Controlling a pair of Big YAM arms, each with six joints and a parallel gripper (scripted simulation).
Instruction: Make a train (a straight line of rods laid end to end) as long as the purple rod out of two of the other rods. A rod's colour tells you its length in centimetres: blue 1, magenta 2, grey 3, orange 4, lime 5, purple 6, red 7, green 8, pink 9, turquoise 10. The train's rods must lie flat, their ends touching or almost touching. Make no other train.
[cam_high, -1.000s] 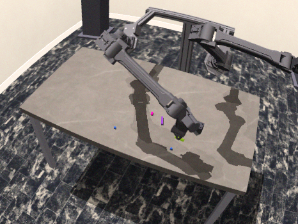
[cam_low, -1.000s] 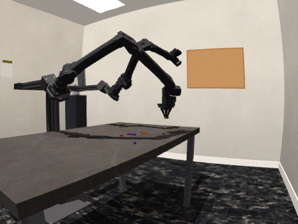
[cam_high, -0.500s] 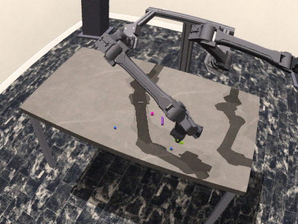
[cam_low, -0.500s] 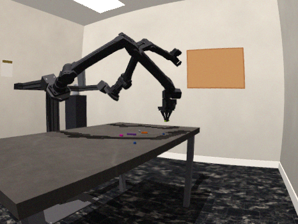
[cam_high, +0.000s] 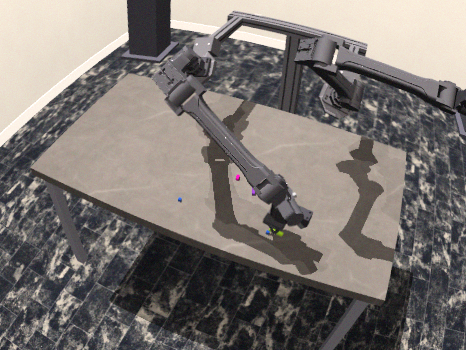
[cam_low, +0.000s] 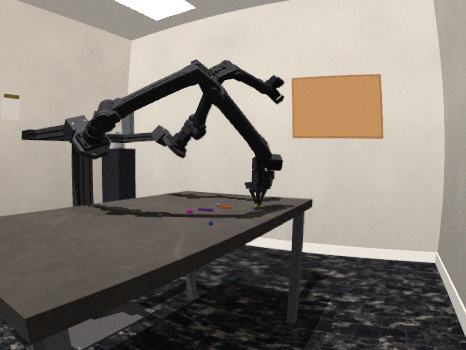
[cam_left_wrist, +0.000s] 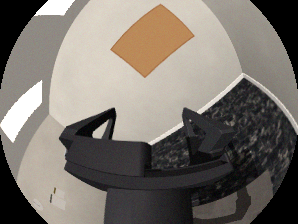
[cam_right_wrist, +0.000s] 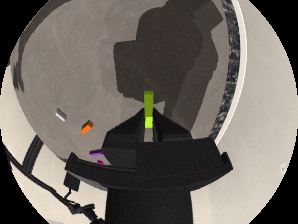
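My right gripper is now 140 mm past the orange rod, 20 mm to the left of it and 20 mm above it. From my right hand the other things lie so: grey rod: 200 mm behind, 20 mm to the left, 20 mm below; purple rod: 180 mm behind, 130 mm to the right, 20 mm below; lime rod: right at my right hand.
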